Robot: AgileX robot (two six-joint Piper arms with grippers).
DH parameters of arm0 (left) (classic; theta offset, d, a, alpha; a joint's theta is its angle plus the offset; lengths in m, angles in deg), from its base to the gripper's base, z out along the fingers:
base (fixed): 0 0 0 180
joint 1: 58.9 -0.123 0 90
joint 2: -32.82 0 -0.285 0
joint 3: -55.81 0 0.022 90
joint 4: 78.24 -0.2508 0 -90
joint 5: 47.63 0 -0.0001 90
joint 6: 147.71 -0.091 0 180
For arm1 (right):
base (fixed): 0 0 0 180
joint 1: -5.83 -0.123 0 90
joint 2: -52 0 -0.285 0
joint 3: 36.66 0 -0.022 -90
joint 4: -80.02 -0.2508 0 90
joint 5: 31.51 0 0.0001 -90
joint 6: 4.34 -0.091 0 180
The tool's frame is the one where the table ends.
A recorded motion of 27 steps. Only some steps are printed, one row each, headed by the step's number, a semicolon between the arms.
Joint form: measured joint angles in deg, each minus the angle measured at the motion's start. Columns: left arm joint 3, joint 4, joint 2, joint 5, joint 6, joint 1; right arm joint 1, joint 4, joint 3, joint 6, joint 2, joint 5.
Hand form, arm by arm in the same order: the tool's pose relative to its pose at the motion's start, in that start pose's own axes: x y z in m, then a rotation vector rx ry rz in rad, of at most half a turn. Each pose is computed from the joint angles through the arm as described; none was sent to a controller.
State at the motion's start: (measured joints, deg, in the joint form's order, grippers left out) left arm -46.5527 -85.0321 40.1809 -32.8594 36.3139 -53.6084; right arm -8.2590 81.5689 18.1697 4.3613 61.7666 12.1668
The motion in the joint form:
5: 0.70 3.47 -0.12 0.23 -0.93 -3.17; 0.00 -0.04 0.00 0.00 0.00 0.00
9: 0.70 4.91 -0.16 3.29 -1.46 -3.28; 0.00 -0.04 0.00 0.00 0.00 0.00
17: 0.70 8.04 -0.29 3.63 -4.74 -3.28; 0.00 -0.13 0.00 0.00 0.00 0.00
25: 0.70 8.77 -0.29 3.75 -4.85 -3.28; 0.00 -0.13 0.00 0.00 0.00 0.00
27: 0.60 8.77 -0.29 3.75 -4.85 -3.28; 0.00 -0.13 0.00 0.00 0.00 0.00
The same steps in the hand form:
5: 0.0045 0.0014 0.0008 -0.0389 0.0166 -0.0518; 0.0000 0.0000 0.0000 -0.0005 -0.0001 0.0005
9: 0.0093 0.0008 0.0005 -0.0351 0.0692 -0.0681; 0.0000 0.0000 0.0000 -0.0005 -0.0001 0.0005
17: 0.0097 -0.0007 0.0004 -0.0177 0.0726 -0.0634; 0.0000 0.0001 0.0000 -0.0015 -0.0002 0.0016
25: 0.0098 -0.0011 0.0004 -0.0140 0.0744 -0.0737; 0.0000 0.0001 0.0000 -0.0015 -0.0002 0.0016
27: 0.0093 -0.0011 0.0003 -0.0140 0.0727 -0.0737; 0.0000 0.0001 0.0000 -0.0015 -0.0002 0.0016

